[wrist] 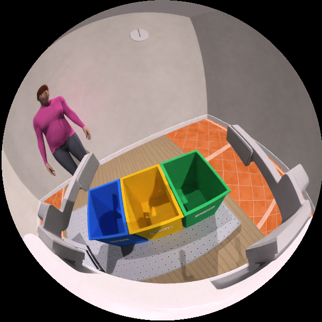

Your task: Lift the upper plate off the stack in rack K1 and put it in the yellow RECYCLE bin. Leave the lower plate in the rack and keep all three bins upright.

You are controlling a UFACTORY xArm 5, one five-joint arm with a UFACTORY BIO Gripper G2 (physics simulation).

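The yellow bin [167,230] stands upright in the middle of the wrist view, between the blue bin [107,234] on the left and the green bin [208,213] on the right, both upright. Shadows and lighter yellow patches show inside the yellow bin; no plate can be made out there. My gripper [165,157] is open and empty, its fingers spread wide at the left and right of the view, above the bins. Rack K1 and its two plates cannot be made out. A thin dark and pale edge shows beside the left finger's base at lower left; I cannot tell what it is.
The bins stand on a grey perforated board [165,256] on a wooden table [220,265]. A person in a pink top [56,125] stands beyond the table at left. Orange floor tiles [232,185] show at right, and a round clock [139,35] is on the wall.
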